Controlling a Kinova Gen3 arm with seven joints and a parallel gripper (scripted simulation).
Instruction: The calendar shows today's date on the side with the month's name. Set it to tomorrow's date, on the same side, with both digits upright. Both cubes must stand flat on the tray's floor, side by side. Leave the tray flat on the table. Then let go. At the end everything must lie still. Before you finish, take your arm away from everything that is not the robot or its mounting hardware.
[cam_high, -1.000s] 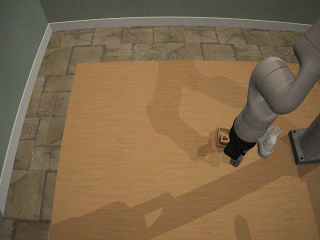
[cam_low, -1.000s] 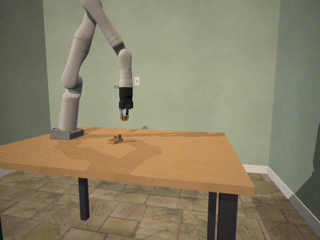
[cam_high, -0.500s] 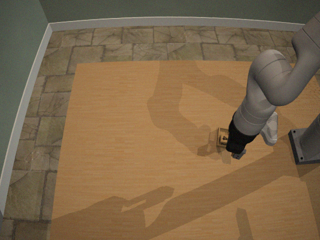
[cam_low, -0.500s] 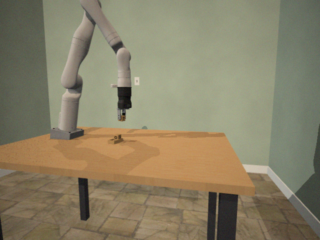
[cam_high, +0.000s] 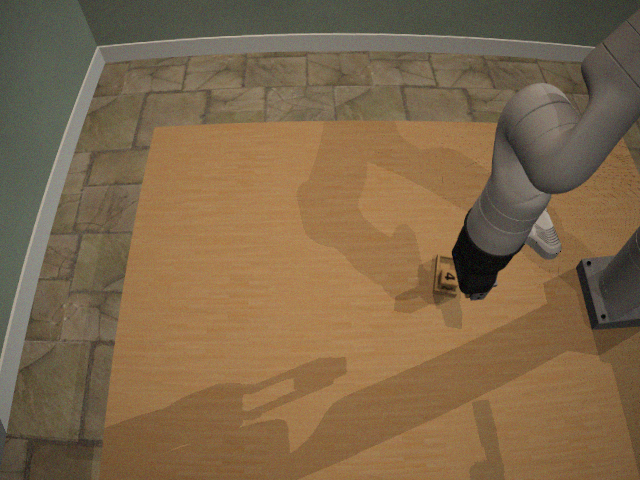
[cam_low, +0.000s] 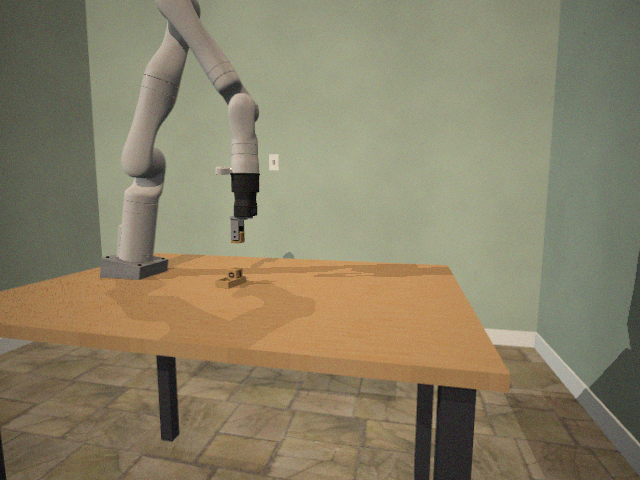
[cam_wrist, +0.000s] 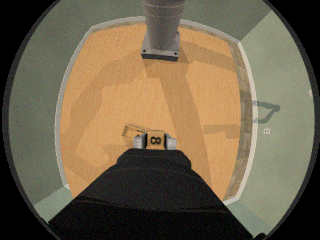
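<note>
Now: hand 10 mm short of the tray, 70 mm to the left of it and 120 mm above it.
</note>
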